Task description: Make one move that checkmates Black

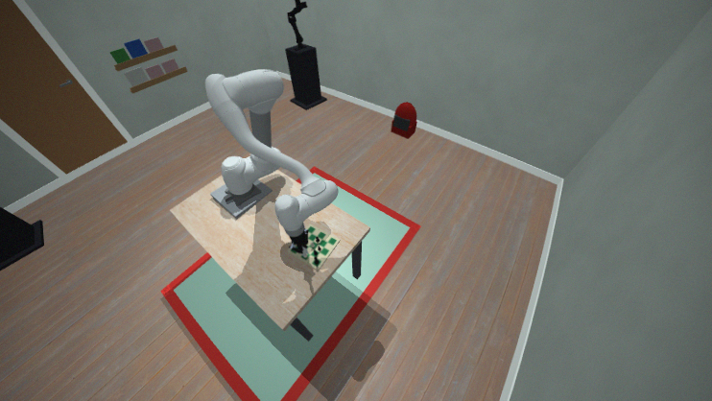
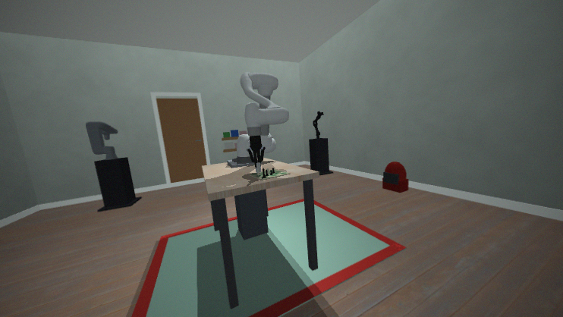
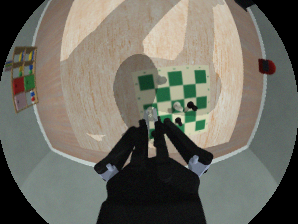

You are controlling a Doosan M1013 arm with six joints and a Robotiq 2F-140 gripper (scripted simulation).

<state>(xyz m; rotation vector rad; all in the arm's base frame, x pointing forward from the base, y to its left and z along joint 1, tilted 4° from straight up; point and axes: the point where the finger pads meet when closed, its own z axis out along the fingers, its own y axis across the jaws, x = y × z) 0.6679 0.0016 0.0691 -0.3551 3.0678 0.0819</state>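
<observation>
Now: the white chess piece 30 mm below my hand. Round my hand: chessboard (20 mm behind, 70 mm to the left, 60 mm below).
</observation>
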